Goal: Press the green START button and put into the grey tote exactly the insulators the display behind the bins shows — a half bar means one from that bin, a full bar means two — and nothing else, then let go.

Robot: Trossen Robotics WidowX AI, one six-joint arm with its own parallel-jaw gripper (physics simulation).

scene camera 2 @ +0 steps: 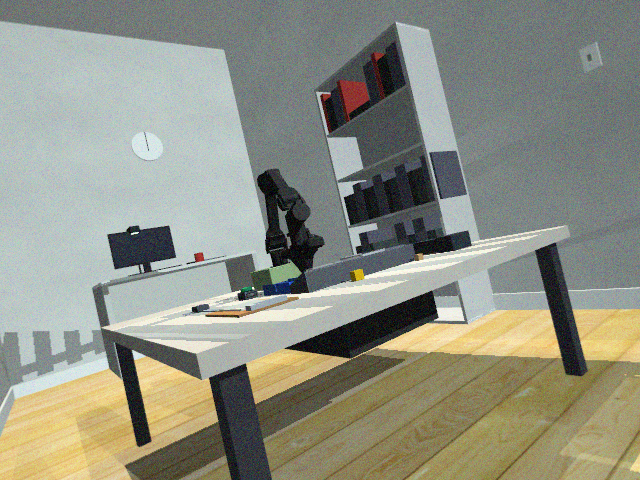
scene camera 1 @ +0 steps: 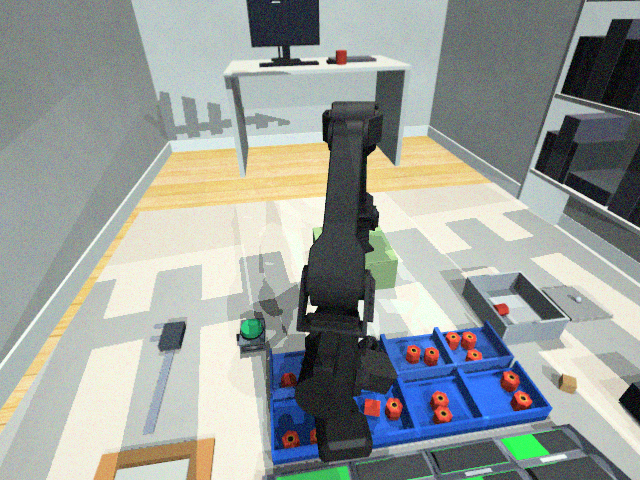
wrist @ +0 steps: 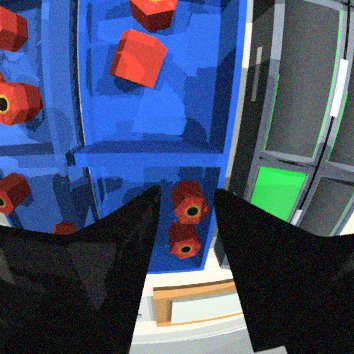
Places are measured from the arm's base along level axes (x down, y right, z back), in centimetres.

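Pixels of known places: gripper, fingertip midpoint: (wrist: 187, 194); arm's base at its link origin: (scene camera 2: 280, 265).
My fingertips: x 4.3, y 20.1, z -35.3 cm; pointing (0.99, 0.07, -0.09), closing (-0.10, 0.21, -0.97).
Note:
For each thing: its top centre in the pictures, then the offset to it from my fingertips. "spot": a spot on its surface instead.
- grey tote at its top centre: (scene camera 1: 514, 296) (scene camera 2: 362, 253) dx -1.3, dy -44.9, dz +10.8 cm
- red insulator at its top centre: (scene camera 1: 501, 306) dx +1.2, dy -42.8, dz +11.2 cm
- green START button at its top centre: (scene camera 1: 251, 325) (scene camera 2: 245, 287) dx +0.0, dy +7.8, dz +23.6 cm
- display at a spot on its surface: (wrist: 305, 75) (scene camera 1: 391, 459) spot: dx -0.2, dy -5.9, dz -7.3 cm
- grey lid at its top centre: (scene camera 1: 576, 301) dx +3.4, dy -61.5, dz +8.1 cm
- hammer-like tool at a spot on its surface: (scene camera 1: 172, 335) spot: dx +2.2, dy +23.0, dz +28.6 cm
- wooden frame at a spot on its surface: (scene camera 1: 202, 458) spot: dx +3.5, dy +19.0, dz +3.7 cm
- brown cube at its top centre: (scene camera 1: 569, 380) dx +2.1, dy -41.2, dz -6.2 cm
- yellow cube at its top centre: (scene camera 2: 355, 270) dx +1.4, dy +0.9, dz -20.3 cm
My gripper (wrist: 187, 194) is open and empty, its fingertips above the blue bins (wrist: 155, 160) (scene camera 1: 485, 397). Two red insulators (wrist: 189, 202) (wrist: 184, 241) stand in the end bin, seen between and below the fingertips; another insulator (wrist: 138, 59) lies on its side in the adjoining bin. The arm hides part of the bins in scene camera 1. The grey tote (scene camera 1: 537, 330) holds a red insulator (scene camera 1: 501, 309). The green START button (scene camera 1: 251, 328) (scene camera 2: 246, 289) is left of the bins. The display (scene camera 1: 392, 467) (wrist: 305, 75) shows green bars (scene camera 1: 523, 445) (wrist: 278, 192), partly cut off.
A light green box (scene camera 1: 382, 279) (scene camera 2: 273, 274) stands behind the arm. A grey lid (scene camera 1: 576, 303) lies beside the tote. A hammer-like tool (scene camera 1: 172, 335), a wooden frame (scene camera 1: 202, 458), a brown cube (scene camera 1: 567, 383) and a yellow cube (scene camera 2: 356, 274) are on the table.

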